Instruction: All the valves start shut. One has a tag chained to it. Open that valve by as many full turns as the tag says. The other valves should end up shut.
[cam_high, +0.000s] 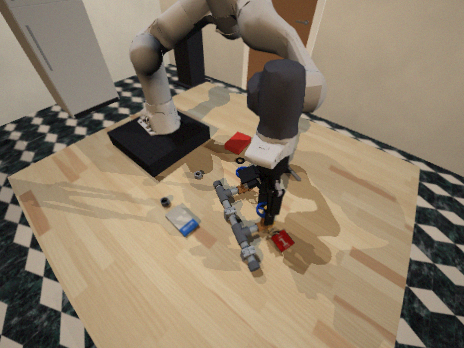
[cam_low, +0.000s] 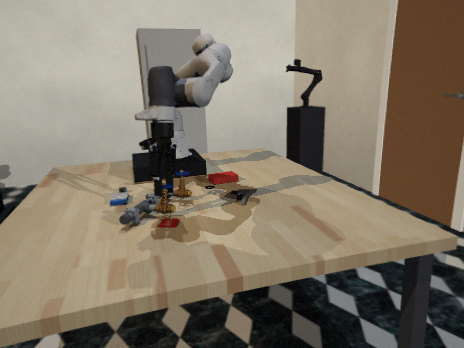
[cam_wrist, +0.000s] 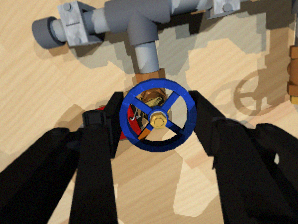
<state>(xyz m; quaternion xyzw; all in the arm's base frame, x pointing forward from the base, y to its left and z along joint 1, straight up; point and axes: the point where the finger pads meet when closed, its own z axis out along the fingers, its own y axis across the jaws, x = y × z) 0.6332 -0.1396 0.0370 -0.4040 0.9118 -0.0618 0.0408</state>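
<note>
My gripper is now 80 mm short of the red tag and 100 mm above it. From my hand the other things lie so: red block (320 mm behind, 310 mm to the left, 90 mm below); grey tool (60 mm behind, 320 mm to the left, 100 mm below); blue card (230 mm behind, 150 mm to the right, 100 mm below).
</note>
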